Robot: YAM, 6 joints.
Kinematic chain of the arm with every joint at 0, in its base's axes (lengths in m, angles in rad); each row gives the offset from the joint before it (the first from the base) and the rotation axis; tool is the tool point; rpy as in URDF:
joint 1: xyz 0 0 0.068 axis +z
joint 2: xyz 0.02 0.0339 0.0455 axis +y
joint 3: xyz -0.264 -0.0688 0 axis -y
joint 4: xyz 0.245 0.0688 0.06 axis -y
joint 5: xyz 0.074 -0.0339 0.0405 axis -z
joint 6: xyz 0.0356 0 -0.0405 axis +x
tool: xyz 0 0 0 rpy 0 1.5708 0
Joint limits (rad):
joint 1: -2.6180..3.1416
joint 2: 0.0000..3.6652
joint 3: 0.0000..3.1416
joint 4: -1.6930..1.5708
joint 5: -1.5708..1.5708
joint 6: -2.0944..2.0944
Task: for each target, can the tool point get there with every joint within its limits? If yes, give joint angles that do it. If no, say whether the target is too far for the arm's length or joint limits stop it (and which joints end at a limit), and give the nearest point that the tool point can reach.
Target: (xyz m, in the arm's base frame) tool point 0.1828 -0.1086 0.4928
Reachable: yes | joints -0.5611 1.0375 1.1830 0.4045 -0.1504 -0.0481
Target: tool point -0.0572 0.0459 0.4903
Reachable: yes | joints -0.6884 0.3241 0.9029 1.1322 0.0253 0.6040
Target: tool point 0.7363 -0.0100 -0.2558
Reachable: no: too far | nearest point 0.5762 -0.0078 -0.1733 | short by 0.180 m
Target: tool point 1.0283 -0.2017 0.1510
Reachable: no: too far | nearest point 0.6334 -0.1242 0.1363 | short by 0.403 m
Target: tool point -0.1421 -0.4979 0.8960
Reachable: no: too far | nearest point -0.0977 -0.3422 0.6416 | short by 0.302 m
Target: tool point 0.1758 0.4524 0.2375
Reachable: yes | joints 1.1348 2.1329 1.6854 -0.1060 -1.0959 -0.7500
